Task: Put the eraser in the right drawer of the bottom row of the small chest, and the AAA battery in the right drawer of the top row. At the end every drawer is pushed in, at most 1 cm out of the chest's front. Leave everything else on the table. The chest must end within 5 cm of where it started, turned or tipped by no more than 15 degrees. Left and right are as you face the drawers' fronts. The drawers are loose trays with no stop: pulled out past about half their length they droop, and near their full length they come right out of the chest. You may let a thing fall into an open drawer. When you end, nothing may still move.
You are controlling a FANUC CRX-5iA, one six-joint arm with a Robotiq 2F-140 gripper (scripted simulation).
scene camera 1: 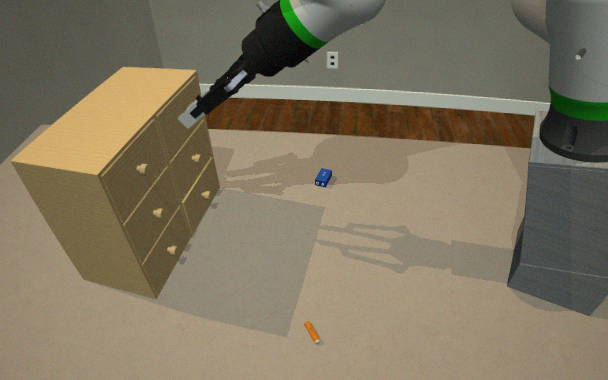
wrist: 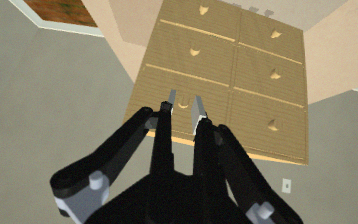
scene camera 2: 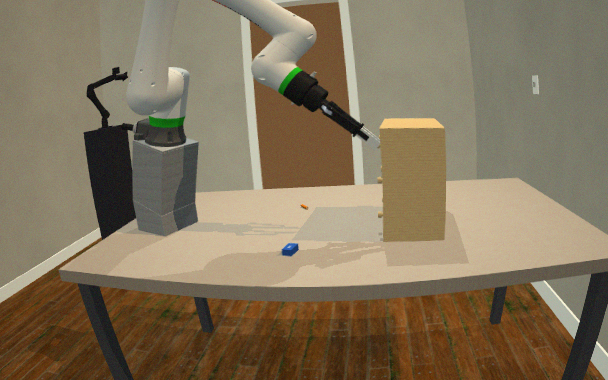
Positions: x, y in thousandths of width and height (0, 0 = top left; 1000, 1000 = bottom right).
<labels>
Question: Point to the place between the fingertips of my gripper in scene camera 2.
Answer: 623, 383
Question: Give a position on a chest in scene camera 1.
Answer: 101, 446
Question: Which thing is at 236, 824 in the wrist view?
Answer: My gripper.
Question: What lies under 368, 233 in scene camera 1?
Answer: My gripper.
</labels>
